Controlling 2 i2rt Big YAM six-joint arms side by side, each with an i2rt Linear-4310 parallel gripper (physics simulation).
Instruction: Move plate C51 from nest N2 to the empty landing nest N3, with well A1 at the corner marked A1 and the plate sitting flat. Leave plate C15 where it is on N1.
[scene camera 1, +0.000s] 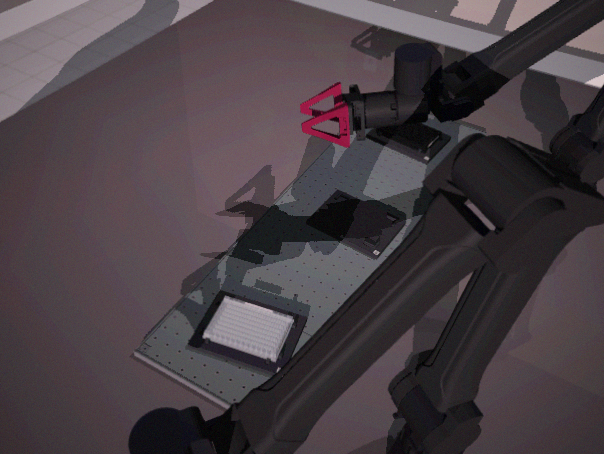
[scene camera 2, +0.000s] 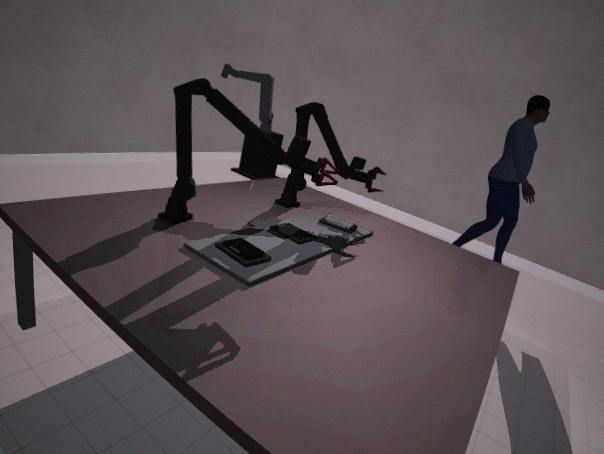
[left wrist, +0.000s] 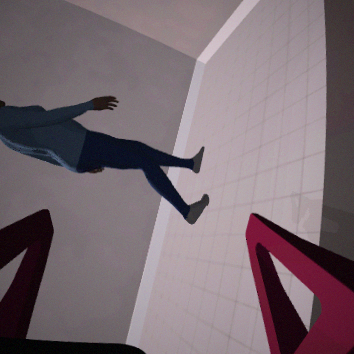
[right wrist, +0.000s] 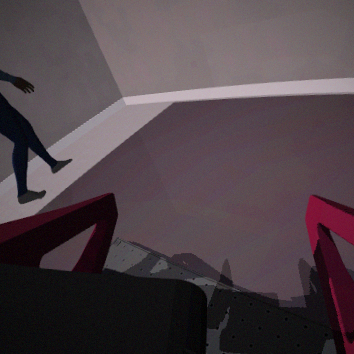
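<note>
A white well plate (scene camera 1: 248, 327) (scene camera 2: 338, 222) sits in a dark nest (scene camera 1: 204, 341) at the near end of the board in scene camera 1. The middle nest (scene camera 1: 350, 225) (scene camera 2: 292, 232) is dark and looks empty. A black plate (scene camera 1: 411, 134) (scene camera 2: 242, 248) sits in the nest at the other end, partly hidden by the right arm in scene camera 1. Plate and nest labels cannot be read. My right gripper (scene camera 1: 301, 117) (scene camera 2: 336, 178) (right wrist: 208, 205) is open and empty, high above the board. My left gripper (scene camera 2: 383, 181) (left wrist: 150, 222) is open and empty, raised beyond the white plate's end.
The perforated board (scene camera 1: 325, 280) (scene camera 2: 280, 255) (right wrist: 270, 315) lies on the brown table (scene camera 1: 100, 240) (scene camera 2: 375, 325). Arm links cross in front of the board's right side in scene camera 1. Arm shadows fall over the middle nest. A person (scene camera 2: 515, 165) (left wrist: 110, 147) (right wrist: 17, 135) walks beyond the table.
</note>
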